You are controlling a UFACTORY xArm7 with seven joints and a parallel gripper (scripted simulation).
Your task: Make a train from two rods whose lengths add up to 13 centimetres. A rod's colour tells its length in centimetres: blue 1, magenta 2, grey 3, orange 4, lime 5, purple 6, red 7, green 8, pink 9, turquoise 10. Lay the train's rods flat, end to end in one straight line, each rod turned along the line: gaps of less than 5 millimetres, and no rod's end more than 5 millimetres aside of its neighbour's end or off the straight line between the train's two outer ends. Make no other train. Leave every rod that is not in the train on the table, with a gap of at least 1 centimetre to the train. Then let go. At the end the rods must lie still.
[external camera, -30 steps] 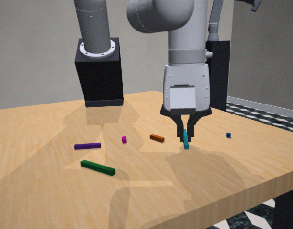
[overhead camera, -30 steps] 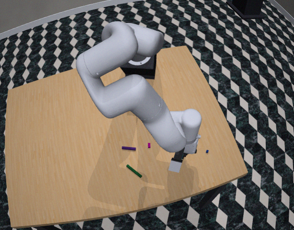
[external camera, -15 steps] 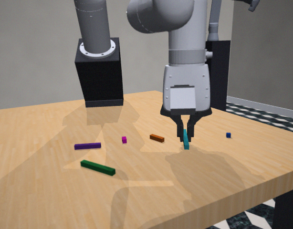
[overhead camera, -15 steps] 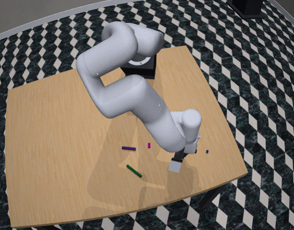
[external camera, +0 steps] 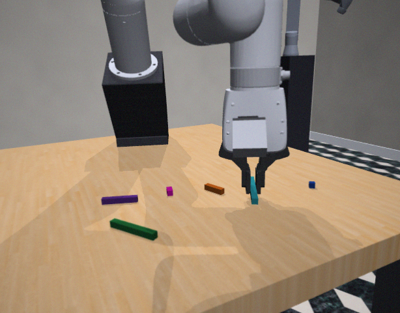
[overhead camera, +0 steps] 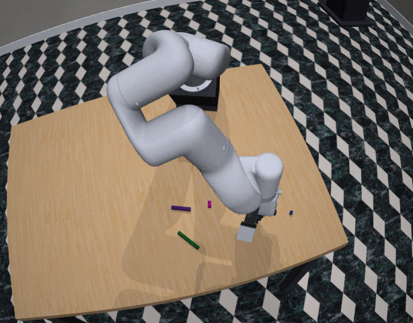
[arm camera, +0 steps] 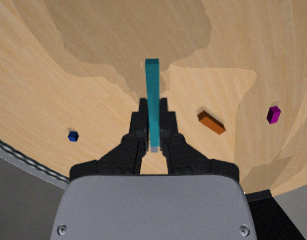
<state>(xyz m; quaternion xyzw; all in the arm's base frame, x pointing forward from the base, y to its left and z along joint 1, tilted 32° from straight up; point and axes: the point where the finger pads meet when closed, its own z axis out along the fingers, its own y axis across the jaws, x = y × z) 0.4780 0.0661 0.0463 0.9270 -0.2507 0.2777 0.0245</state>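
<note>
The turquoise rod lies 20 mm below my hand. From my hand the other things lie so: blue rod (20 mm ahead, 120 mm to the left, 30 mm below); then grey rod (60 mm behind, 40 mm to the left, 30 mm below); then orange rod (60 mm behind, 40 mm to the right, 30 mm below).
</note>
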